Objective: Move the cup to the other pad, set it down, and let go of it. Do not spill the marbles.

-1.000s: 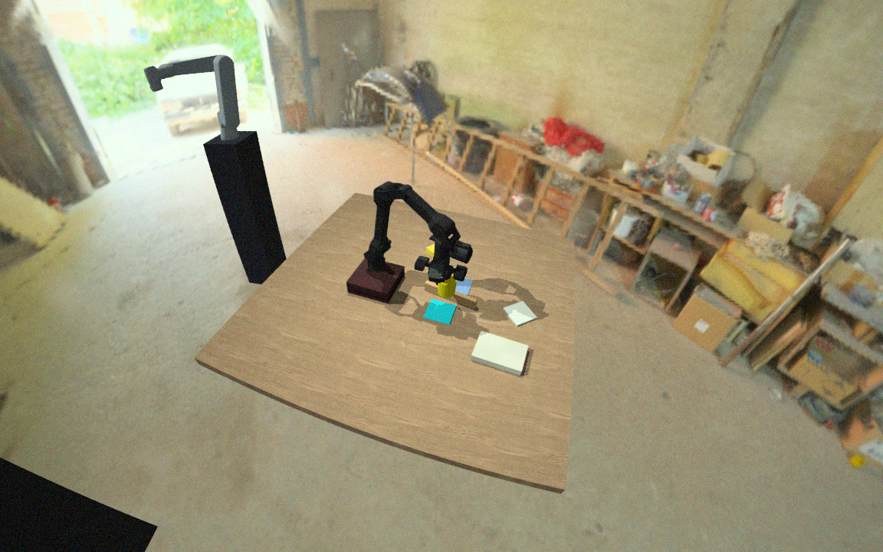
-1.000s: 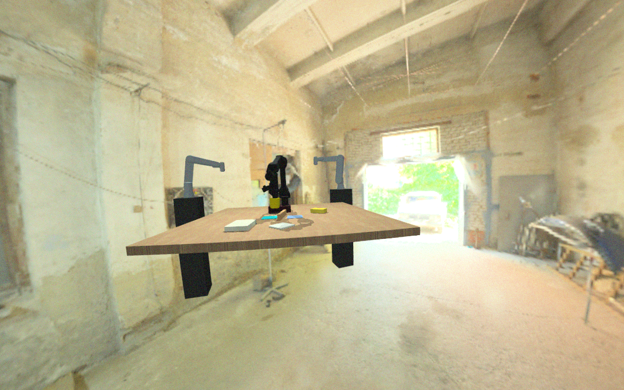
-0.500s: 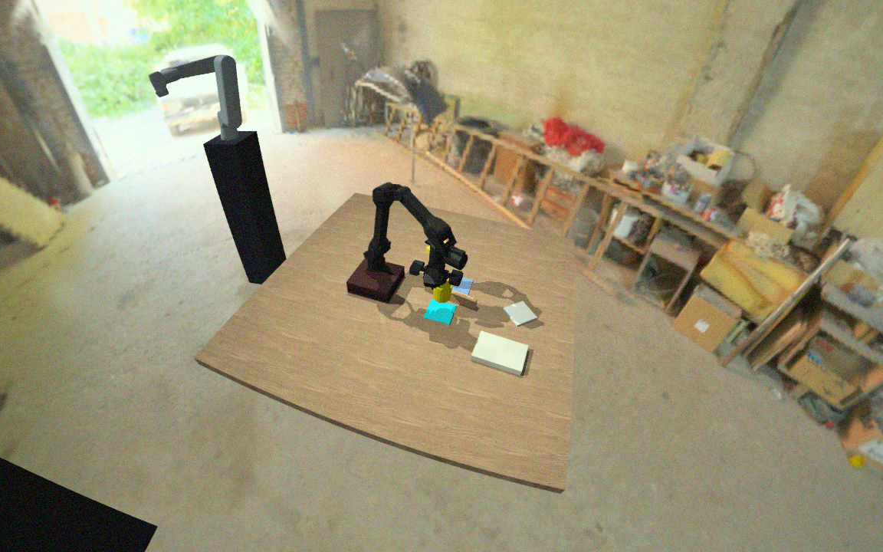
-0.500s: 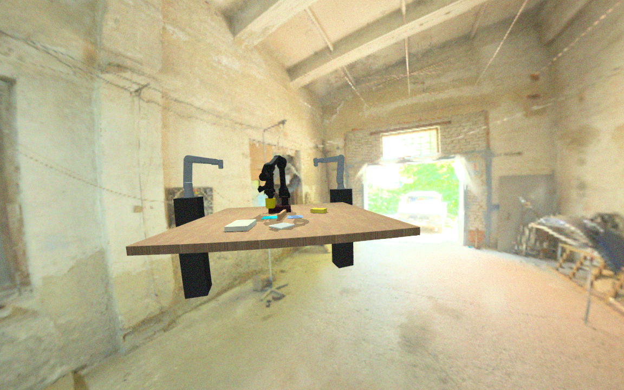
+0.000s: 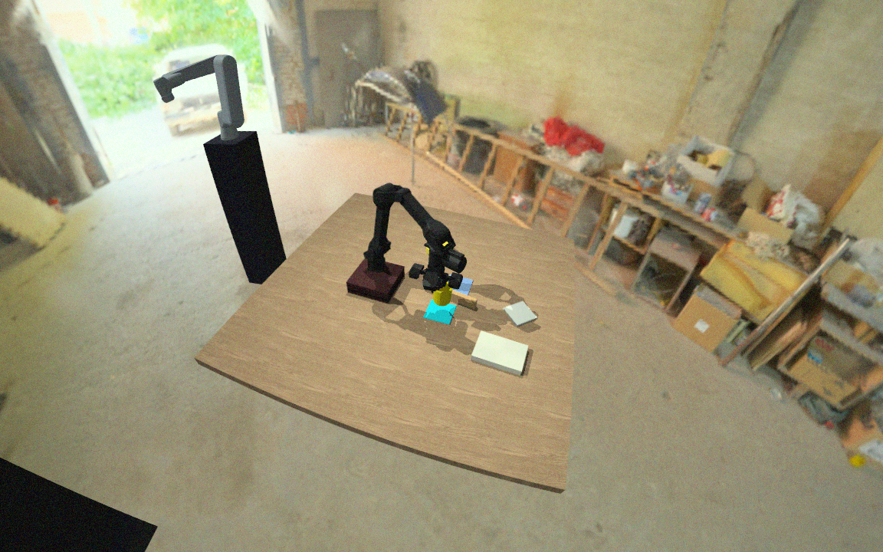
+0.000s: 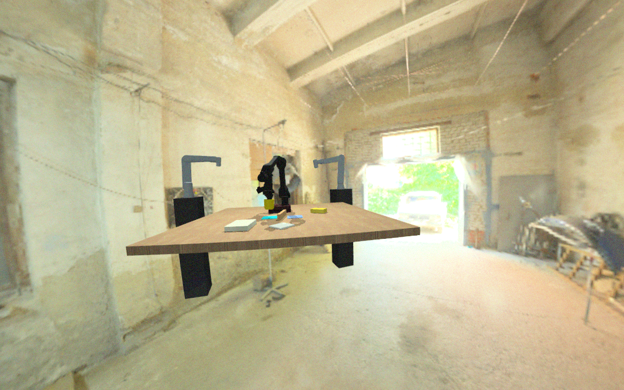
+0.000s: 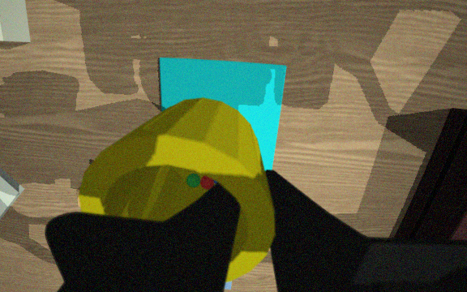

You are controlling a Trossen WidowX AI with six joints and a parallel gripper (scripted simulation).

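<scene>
My gripper tip is 100 mm above the cyan pad and 30 mm short of it. Round my gripper tip: yellow cup (20 mm ahead); then green marble (40 mm ahead, 20 mm below, 10 mm to the left); then red marble (30 mm ahead, 20 mm below, 10 mm to the left).
</scene>
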